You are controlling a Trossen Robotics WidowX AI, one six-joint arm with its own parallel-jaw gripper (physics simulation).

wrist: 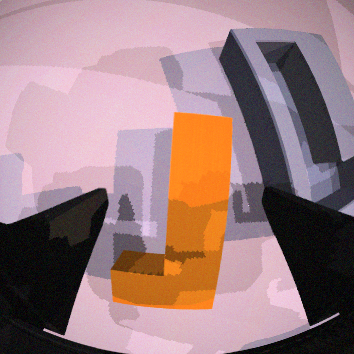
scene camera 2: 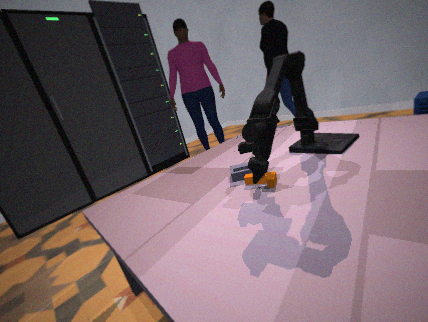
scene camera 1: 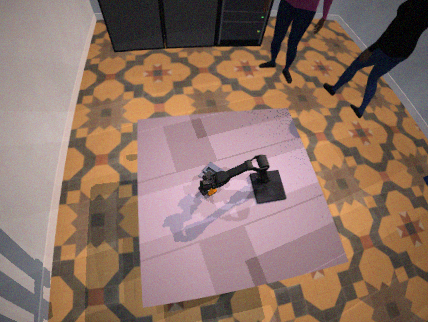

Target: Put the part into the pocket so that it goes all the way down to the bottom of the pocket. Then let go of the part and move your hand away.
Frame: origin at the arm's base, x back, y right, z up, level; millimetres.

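Seen in the pictures: gripper, fingertip midpoint: (wrist: 186, 195) (scene camera 2: 256, 177); arm's base, link origin: (scene camera 2: 307, 142) (scene camera 1: 261, 179).
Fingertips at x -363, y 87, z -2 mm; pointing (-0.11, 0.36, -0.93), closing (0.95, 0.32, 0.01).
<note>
Offsets run from my fingertips to a thing's top centre. Level surfaces: height alone.
The orange L-shaped part @(dx -6, dy -15, dz +9 mm) (scene camera 1: 213, 191) (scene camera 2: 270, 179) (wrist: 199, 165) lies on the table beside the grey pocket block @(dx +71, dy +72, dz +15 mm) (scene camera 1: 212, 167) (scene camera 2: 240, 169) (wrist: 247, 107), outside its pocket. In the wrist view its long arm runs up and down and its short foot points left at the lower end. The block stands at the upper right there, with its dark recess facing up; its lower right is hidden behind a finger. My gripper (scene camera 1: 206, 192) (scene camera 2: 258, 181) (wrist: 186, 195) is open and empty, low over the part, with a finger on each side of the long arm in the wrist view.
The table @(dz -21 mm) (scene camera 1: 170, 270) (scene camera 2: 200, 280) carries the arm's black base plate (scene camera 1: 268, 187) (scene camera 2: 325, 143). Shadows of the arm fall across the table top. Dark cabinets (scene camera 1: 132, 25) (scene camera 2: 60, 100) and two people (scene camera 1: 287, 35) (scene camera 2: 192, 70) stand beyond the table.
</note>
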